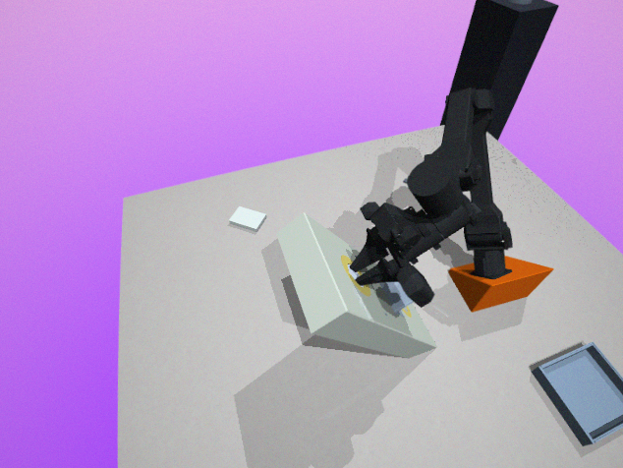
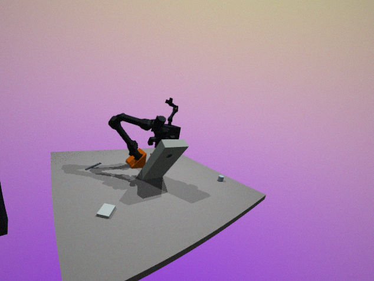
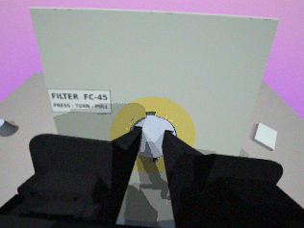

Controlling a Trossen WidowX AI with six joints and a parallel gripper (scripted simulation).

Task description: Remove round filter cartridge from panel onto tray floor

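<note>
Right now my gripper tip is 10 mm short of the round grey filter cartridge and 10 mm above it. Round my gripper tip: pale green service panel 40 mm behind, 80 mm below; then white flat block 80 mm ahead, 430 mm to the right, 250 mm below; then blue-grey tray 390 mm behind, 330 mm to the left, 240 mm below.
</note>
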